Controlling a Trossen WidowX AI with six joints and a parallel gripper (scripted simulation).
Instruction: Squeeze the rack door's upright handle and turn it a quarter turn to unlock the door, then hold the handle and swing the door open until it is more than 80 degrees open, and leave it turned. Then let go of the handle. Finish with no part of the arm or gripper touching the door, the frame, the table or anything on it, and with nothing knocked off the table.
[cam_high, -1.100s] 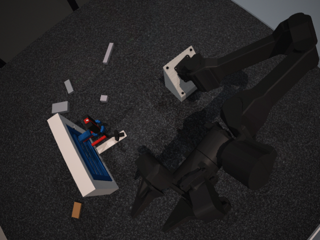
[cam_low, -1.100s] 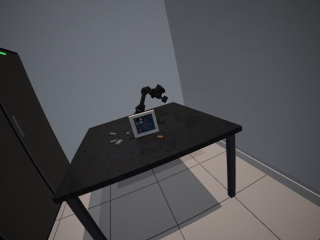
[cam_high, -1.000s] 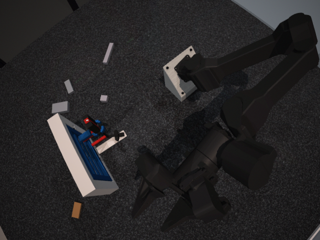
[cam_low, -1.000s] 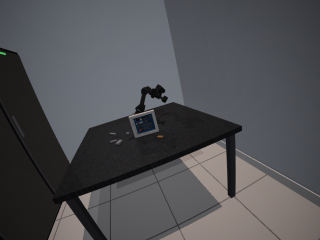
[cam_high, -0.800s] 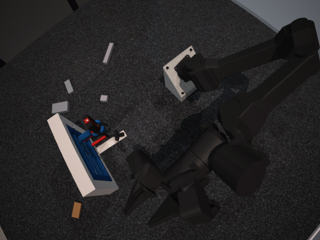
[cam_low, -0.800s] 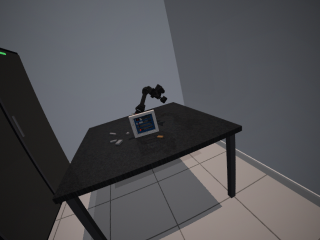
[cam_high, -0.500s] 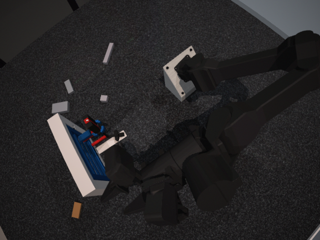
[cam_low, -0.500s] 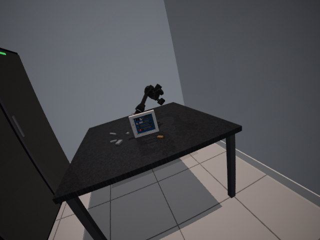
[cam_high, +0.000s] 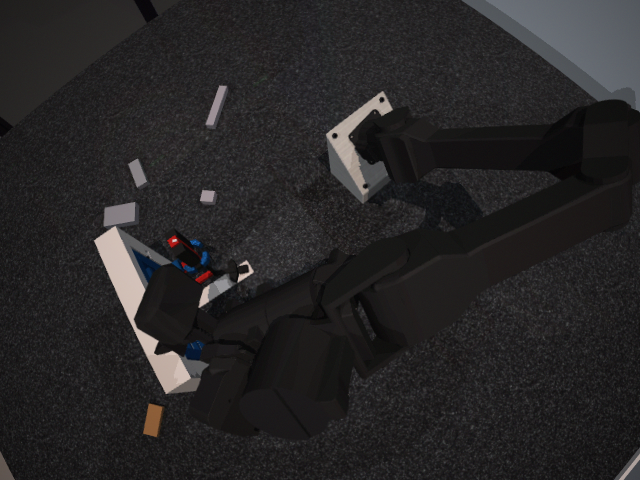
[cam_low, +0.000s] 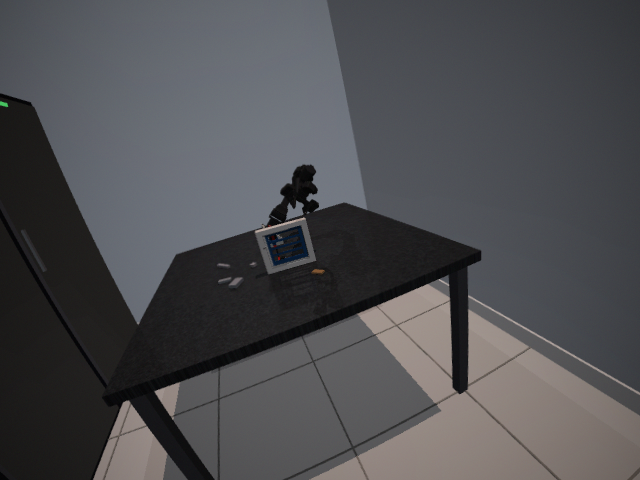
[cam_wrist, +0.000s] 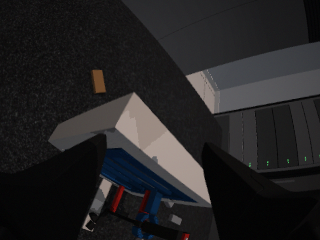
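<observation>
Now: gripper tip 90 mm past the upright handle, 130 mm to the left of it and 110 mm above it. Also, from my gripper tip: grey bar: 300 mm behind, 390 mm to the right, 220 mm below; then brown block: 160 mm ahead, 40 mm to the right, 220 mm below.
</observation>
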